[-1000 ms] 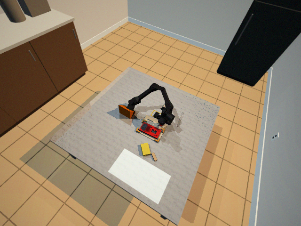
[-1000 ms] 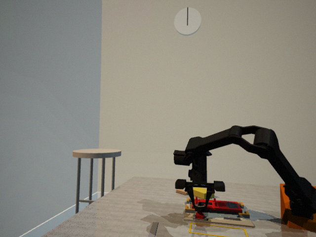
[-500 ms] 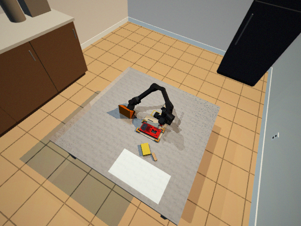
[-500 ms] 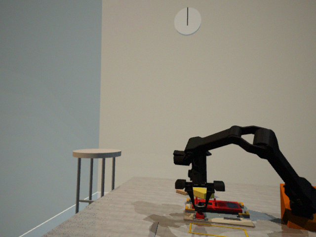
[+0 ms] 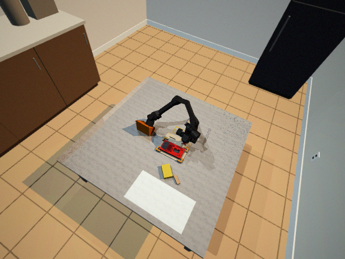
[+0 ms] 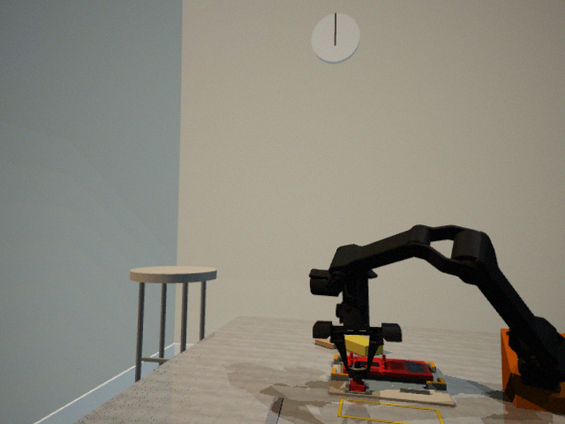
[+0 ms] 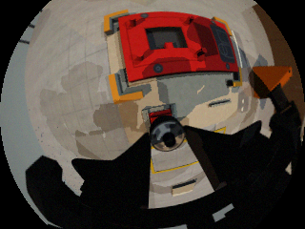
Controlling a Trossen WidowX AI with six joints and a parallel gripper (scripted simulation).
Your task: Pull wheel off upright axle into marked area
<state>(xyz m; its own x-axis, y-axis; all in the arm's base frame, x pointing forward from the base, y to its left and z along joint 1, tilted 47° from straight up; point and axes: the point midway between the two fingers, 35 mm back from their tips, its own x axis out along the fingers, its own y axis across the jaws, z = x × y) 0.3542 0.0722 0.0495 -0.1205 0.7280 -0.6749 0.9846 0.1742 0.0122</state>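
My gripper tip is right at the black wheel. Also, from my gripper tip: yellow block (40 mm ahead, 320 mm to the right, 30 mm below); then wooden block (140 mm ahead, 330 mm to the right, 30 mm below).
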